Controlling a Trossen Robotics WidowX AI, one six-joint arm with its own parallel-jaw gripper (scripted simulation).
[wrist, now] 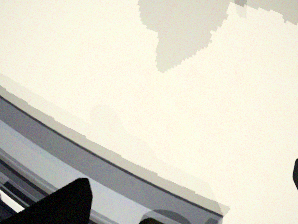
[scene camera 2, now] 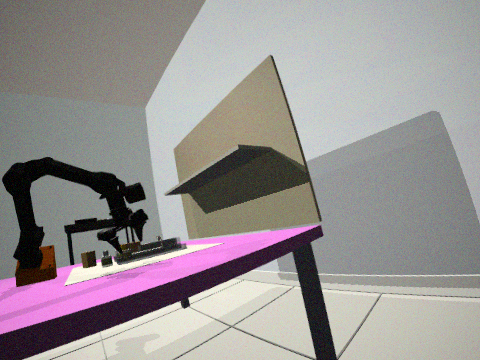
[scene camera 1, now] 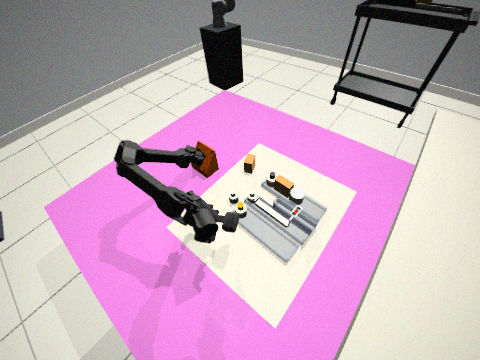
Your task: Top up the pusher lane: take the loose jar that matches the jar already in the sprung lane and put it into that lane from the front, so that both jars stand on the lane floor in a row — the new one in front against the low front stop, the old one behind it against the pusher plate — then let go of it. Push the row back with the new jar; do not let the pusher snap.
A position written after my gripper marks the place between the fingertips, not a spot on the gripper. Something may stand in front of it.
My gripper (scene camera 2: 131, 247) is open and holds nothing.
My gripper is seen too in the wrist view (wrist: 197, 181).
